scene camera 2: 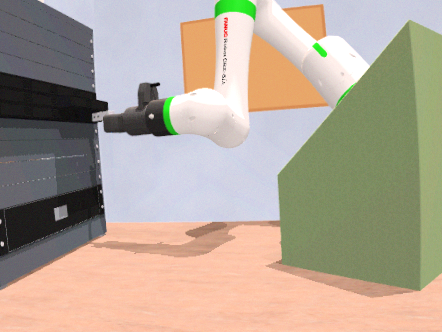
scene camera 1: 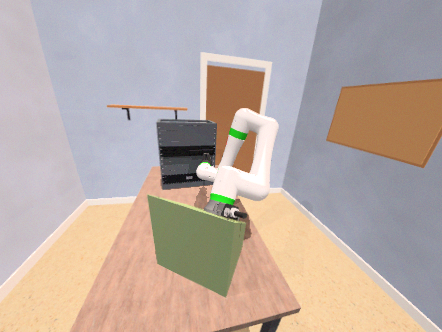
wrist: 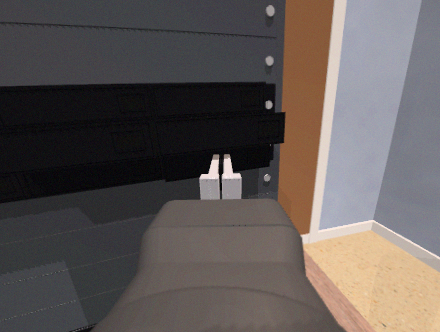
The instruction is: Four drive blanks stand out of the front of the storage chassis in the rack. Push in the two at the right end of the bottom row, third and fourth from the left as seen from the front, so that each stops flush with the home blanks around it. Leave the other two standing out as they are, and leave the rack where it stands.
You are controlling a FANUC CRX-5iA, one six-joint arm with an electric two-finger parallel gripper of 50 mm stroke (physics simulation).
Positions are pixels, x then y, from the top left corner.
Scene:
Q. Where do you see a grey rack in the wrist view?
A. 115,115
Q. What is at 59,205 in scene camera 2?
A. A grey rack.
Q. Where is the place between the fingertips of my gripper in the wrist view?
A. At 221,165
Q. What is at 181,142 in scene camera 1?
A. A grey rack.

